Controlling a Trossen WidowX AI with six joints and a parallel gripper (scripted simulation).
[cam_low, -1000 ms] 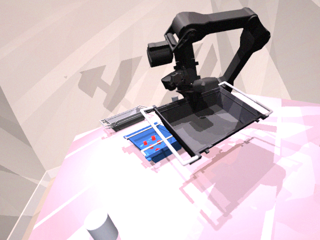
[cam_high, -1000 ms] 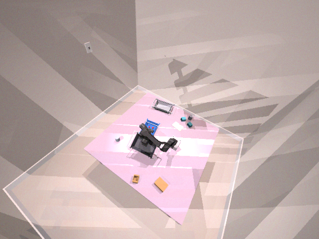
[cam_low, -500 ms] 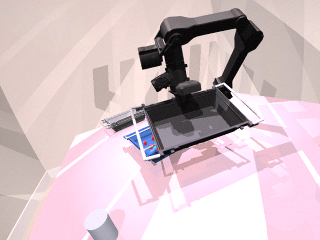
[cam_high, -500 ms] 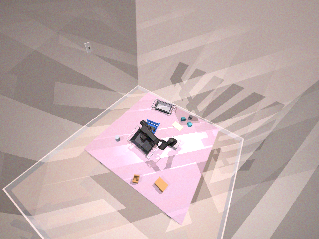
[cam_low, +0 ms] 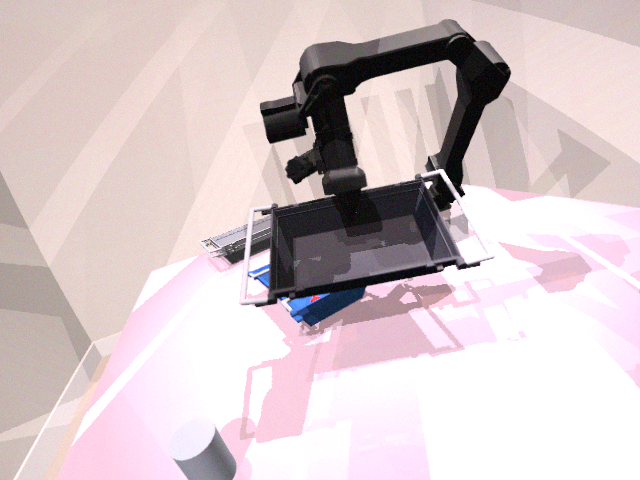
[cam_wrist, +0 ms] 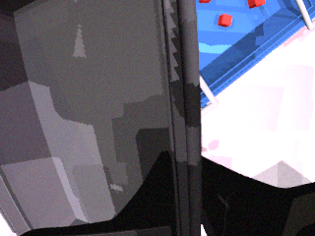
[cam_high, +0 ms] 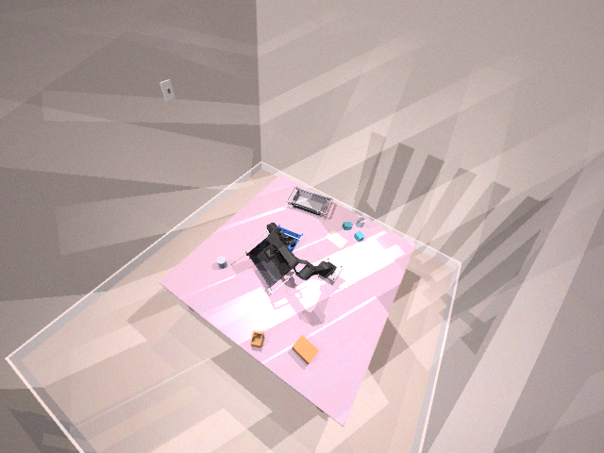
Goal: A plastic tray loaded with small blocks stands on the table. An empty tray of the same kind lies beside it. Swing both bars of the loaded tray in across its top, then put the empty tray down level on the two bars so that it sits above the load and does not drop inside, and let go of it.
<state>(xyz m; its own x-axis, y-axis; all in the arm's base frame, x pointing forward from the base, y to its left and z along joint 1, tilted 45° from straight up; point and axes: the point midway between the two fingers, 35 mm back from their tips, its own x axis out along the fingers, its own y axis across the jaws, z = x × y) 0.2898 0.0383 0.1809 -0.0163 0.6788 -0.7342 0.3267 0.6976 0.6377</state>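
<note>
Right now the black tray is 30 mm ahead of my gripper tip and 80 mm to the left of it. From my gripper tip the other things lie so: flat card: 190 mm behind, 460 mm to the right, 180 mm below.
</note>
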